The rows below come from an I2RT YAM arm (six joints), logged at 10 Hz.
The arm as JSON. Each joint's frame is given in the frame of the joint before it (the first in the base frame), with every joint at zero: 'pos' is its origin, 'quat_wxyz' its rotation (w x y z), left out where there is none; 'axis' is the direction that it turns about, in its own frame. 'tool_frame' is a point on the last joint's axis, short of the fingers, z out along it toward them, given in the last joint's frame.
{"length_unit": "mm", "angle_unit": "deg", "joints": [
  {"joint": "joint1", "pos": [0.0, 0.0, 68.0], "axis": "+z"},
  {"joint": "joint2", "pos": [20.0, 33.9, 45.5], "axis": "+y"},
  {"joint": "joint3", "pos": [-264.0, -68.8, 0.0], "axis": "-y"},
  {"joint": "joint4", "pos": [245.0, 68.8, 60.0], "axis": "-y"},
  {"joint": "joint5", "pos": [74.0, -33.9, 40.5], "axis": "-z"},
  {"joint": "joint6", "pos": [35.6, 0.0, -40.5], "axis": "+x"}
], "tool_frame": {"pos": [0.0, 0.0, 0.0], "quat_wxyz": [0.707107, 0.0, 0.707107, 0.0]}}
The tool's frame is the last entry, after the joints.
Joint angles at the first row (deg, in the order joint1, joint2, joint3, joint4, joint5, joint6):
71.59, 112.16, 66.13, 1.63, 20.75, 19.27
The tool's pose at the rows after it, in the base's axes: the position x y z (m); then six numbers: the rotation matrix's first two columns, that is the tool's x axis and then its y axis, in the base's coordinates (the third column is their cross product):
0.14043, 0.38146, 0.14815, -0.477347, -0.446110, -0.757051, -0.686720, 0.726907, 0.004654
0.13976, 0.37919, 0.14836, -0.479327, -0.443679, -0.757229, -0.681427, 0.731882, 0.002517
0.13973, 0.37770, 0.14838, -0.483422, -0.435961, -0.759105, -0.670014, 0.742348, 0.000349
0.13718, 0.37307, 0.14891, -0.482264, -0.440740, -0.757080, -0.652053, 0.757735, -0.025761
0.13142, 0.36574, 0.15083, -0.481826, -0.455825, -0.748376, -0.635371, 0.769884, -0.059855
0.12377, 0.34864, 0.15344, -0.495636, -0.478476, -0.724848, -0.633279, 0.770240, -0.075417
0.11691, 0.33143, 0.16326, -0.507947, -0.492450, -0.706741, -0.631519, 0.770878, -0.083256
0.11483, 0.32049, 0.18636, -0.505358, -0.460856, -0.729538, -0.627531, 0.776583, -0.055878
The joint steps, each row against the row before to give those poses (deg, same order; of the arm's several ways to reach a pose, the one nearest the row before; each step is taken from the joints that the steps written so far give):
-0.02, -0.59, -0.92, 0.39, 0.05, 0.22
0.02, -0.44, -0.55, -0.02, 0.39, 0.24
0.00, -0.22, -0.30, -0.02, 0.77, 0.52
0.31, -0.85, -0.81, -1.07, 2.03, 0.35
0.65, -1.60, -1.23, -2.19, 2.23, 0.50
0.35, -3.58, -3.36, -2.64, 0.15, 0.72
0.24, -4.55, -2.60, -3.72, -0.04, 0.70
-0.21, -5.13, -0.68, -2.23, -0.22, 0.27

